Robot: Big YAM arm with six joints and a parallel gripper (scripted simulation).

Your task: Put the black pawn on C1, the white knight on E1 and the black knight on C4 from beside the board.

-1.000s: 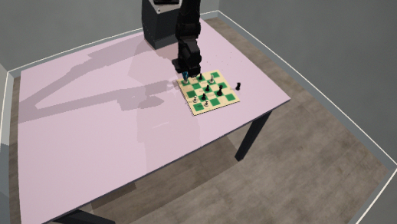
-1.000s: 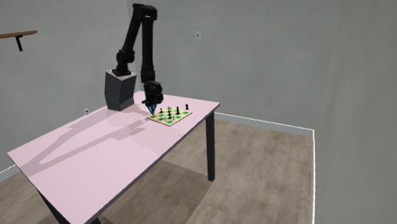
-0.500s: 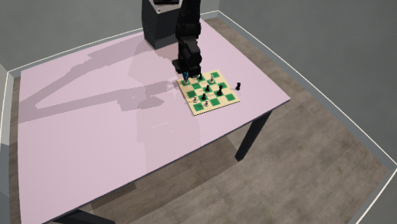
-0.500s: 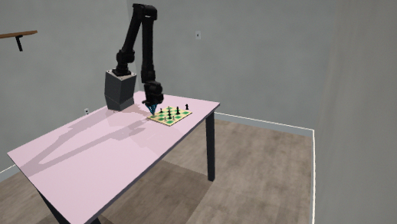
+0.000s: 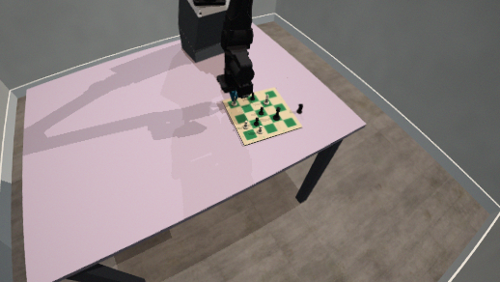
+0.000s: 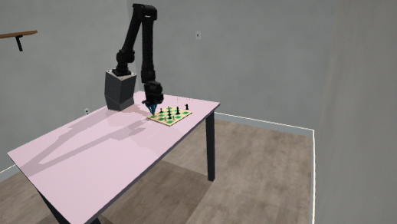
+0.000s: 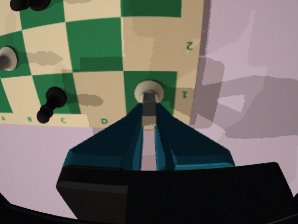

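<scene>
My gripper is now 1 cm above the white knight. The rest, counted from my hand: black knight 9 cm ahead, 22 cm to the left, 2 cm below; chessboard 7 cm ahead, 8 cm to the left, 3 cm below.
</scene>
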